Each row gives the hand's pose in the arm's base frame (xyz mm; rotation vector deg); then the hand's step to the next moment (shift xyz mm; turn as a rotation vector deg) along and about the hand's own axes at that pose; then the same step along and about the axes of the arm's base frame.
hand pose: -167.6 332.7 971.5 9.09 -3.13 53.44
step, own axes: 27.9 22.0 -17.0 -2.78 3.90 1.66
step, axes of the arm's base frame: -1.4 37.8 -11.1 -4.75 -0.19 1.76
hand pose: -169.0 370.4 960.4 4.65 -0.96 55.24
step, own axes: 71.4 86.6 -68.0 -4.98 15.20 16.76
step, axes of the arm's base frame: -31.9 112.9 -58.8 -14.95 3.26 17.39
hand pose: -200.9 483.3 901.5 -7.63 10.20 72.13
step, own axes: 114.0 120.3 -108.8 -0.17 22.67 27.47
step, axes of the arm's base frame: -87.5 121.2 -130.2 -20.00 12.11 26.87
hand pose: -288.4 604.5 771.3 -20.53 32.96 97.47
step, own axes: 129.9 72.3 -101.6 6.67 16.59 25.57
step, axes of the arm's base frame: -105.3 40.4 -140.4 -15.65 17.48 20.57
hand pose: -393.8 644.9 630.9 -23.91 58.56 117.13
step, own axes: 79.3 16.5 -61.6 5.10 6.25 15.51
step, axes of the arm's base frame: -66.1 -13.7 -76.2 -7.20 12.50 9.87
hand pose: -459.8 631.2 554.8 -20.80 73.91 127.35
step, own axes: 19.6 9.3 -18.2 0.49 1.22 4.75
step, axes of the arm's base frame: -22.0 -13.2 -12.0 -0.93 3.77 3.04
